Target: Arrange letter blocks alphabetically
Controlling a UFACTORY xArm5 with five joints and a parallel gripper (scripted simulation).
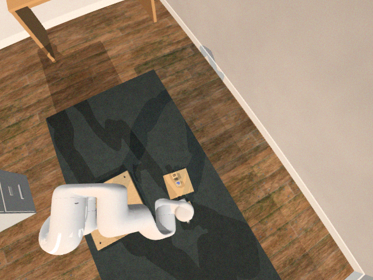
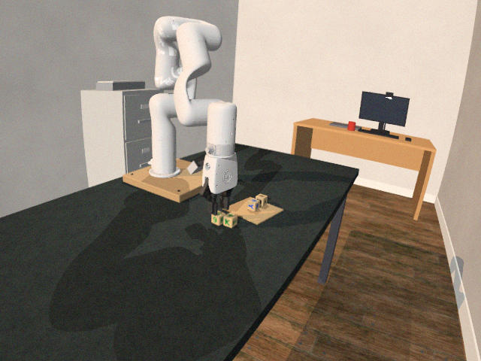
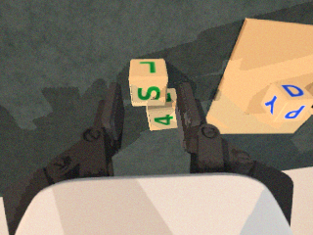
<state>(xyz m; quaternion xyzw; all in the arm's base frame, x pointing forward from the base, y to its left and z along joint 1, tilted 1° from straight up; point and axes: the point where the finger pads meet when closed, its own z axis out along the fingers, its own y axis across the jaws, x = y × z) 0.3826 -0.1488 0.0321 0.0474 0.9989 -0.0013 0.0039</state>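
My gripper is now 4 cm above the green-lettered block. From my hand the other things lie so: tan mat: 14 cm to the left, 5 cm below, 4 cm ahead.
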